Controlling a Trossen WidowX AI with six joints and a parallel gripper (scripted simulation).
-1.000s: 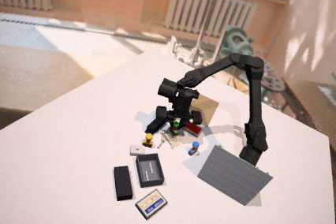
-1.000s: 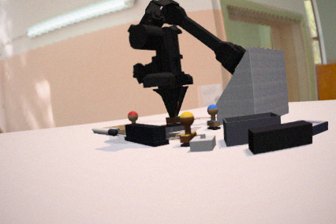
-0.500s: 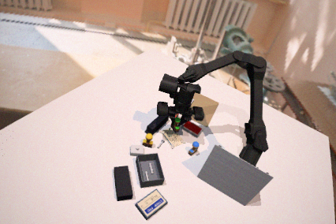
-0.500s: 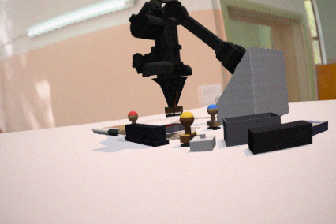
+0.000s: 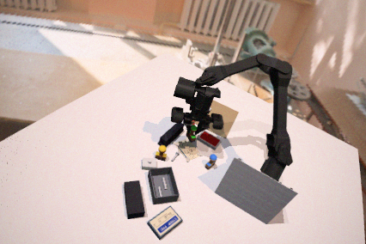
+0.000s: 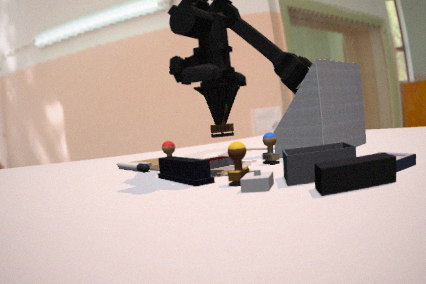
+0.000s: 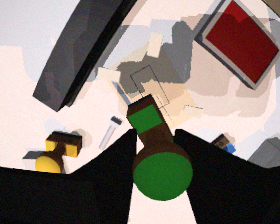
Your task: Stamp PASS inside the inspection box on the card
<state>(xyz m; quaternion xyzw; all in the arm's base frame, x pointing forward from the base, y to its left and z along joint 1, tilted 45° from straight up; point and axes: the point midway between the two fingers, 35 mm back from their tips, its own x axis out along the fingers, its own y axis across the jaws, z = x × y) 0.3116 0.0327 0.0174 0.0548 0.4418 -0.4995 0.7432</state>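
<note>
My gripper tip is now 20 cm to the right of the grey tray, 8 cm above it and 4 cm past it. The rest, counted from my gripper tip: cream card 9 cm below; screw 9 cm below, 6 cm to the left, 1 cm ahead; green-knobbed stamp right at my gripper tip.
</note>
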